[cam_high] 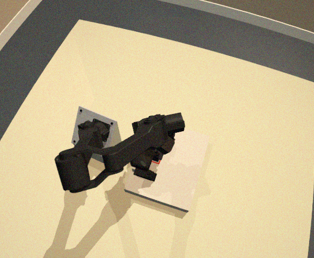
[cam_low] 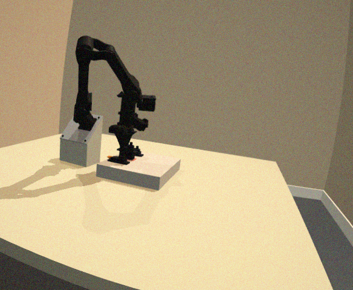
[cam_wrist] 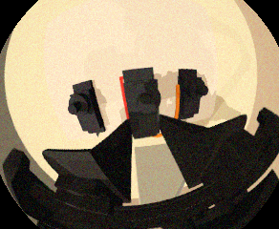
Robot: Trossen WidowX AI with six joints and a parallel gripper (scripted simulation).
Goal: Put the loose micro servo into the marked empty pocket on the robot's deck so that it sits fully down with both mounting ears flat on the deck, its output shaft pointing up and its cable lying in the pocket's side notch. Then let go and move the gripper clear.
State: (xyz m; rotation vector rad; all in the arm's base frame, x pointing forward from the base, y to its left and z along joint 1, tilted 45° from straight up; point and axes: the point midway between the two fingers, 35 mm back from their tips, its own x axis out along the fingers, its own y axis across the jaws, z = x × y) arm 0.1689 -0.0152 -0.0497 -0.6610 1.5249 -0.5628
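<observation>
Right now my gripper tip is 120 mm short of the white deck block, 60 mm above it and 10 mm to the right of it.
</observation>
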